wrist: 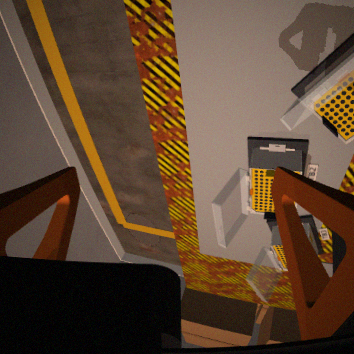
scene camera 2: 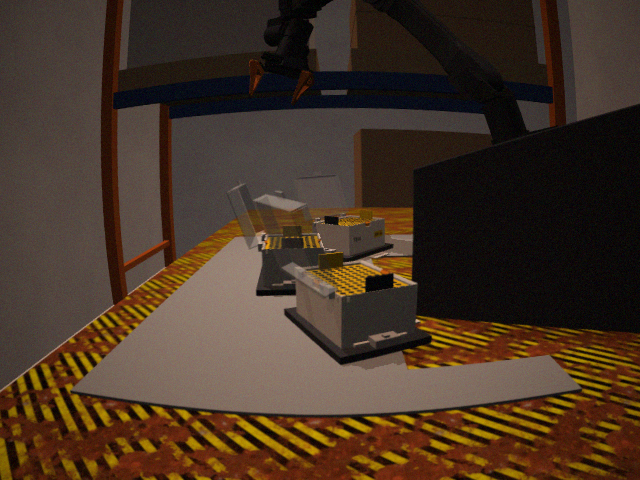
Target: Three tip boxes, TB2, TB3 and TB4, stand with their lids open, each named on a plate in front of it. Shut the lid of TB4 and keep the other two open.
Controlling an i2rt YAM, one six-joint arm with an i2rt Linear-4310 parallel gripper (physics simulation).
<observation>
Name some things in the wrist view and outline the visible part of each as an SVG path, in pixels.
My gripper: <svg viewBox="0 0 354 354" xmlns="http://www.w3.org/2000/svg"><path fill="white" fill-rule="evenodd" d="M0 193L0 354L354 354L353 194L327 186L285 167L277 166L275 168L271 184L271 196L291 284L301 340L244 346L181 348L180 278L175 271L166 266L152 263L65 260L80 193L80 185L74 166L68 166L23 186ZM294 201L340 235L345 241L346 253L331 278L329 278L307 238ZM57 201L45 234L32 258L7 256L5 244L8 237Z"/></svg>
A yellow rack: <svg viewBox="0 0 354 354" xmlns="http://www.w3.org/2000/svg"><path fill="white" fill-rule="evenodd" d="M251 168L252 208L256 211L264 211L263 219L276 220L271 196L271 184L275 170Z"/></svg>
</observation>
